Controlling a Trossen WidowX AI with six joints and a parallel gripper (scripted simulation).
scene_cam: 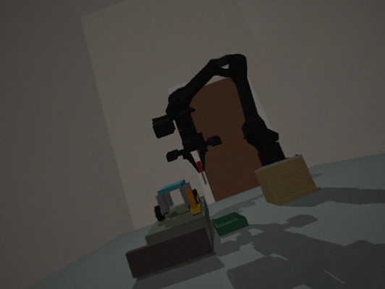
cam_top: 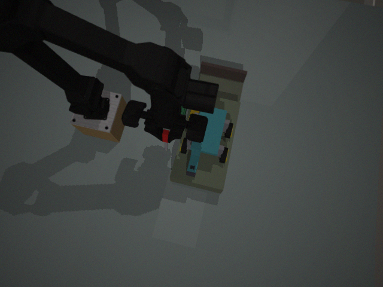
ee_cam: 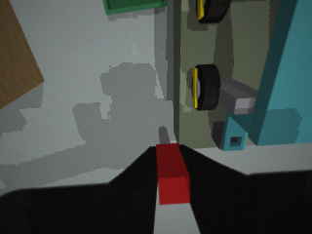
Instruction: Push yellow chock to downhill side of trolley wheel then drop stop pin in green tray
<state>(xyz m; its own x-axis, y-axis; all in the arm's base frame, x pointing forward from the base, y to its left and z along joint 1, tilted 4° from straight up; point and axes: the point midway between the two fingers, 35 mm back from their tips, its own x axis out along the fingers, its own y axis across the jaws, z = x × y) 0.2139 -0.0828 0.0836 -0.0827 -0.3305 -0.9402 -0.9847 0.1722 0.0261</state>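
My gripper tip is 14 cm to the right of the green tray and 17 cm above it. Round my gripper tip: red-headed stop pin: right at my gripper tip; then blue trolley: 11 cm ahead, 4 cm to the left, 6 cm below; then yellow chock: 7 cm ahead, 13 cm to the left, 8 cm below.
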